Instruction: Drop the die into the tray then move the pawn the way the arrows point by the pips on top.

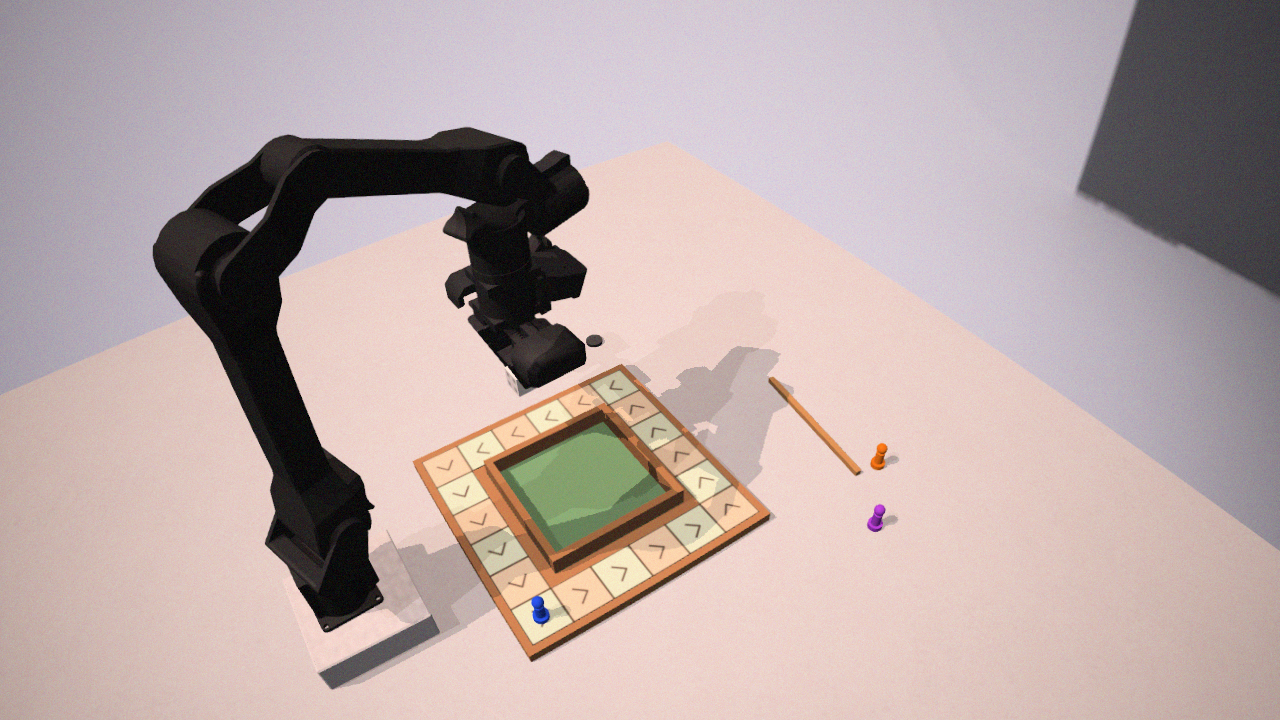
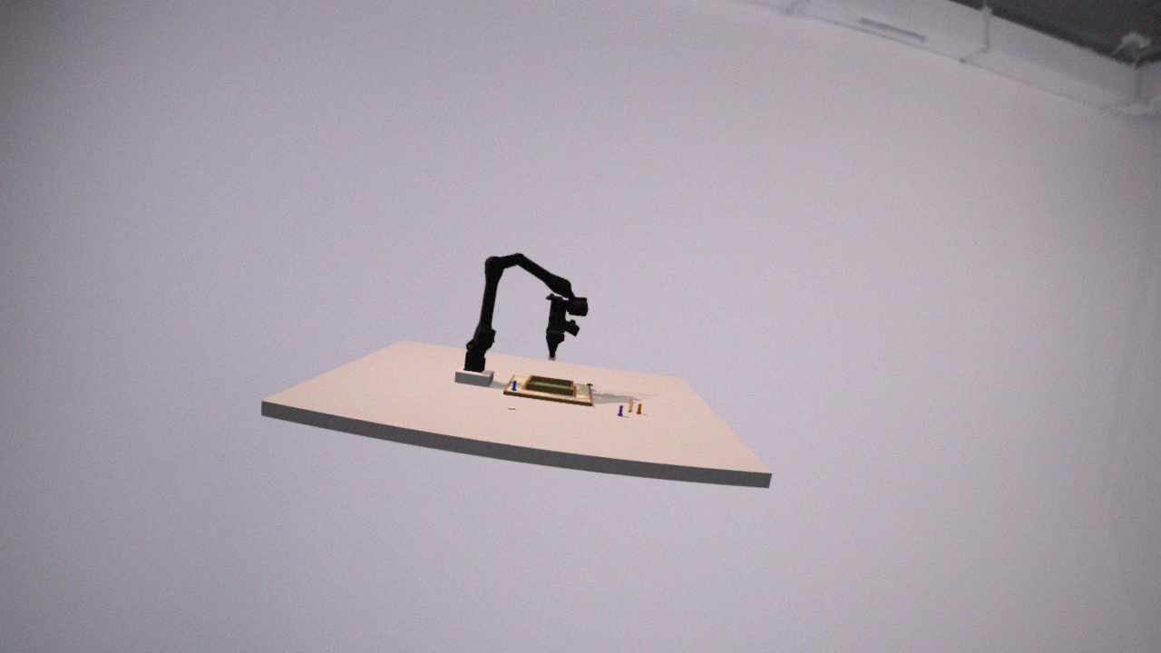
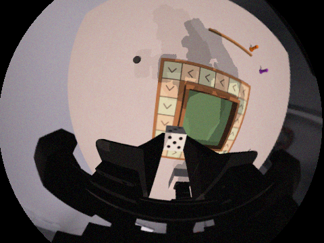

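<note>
The blue pawn lies 200 mm to the right of my gripper tip, 120 mm behind it and 80 mm below it. From my gripper tip the other things lie so: white die: right at my gripper tip; then thin wooden stick: 270 mm ahead, 180 mm to the right, 100 mm below; then small black disc: 160 mm ahead, 110 mm to the left, 100 mm below.
</note>
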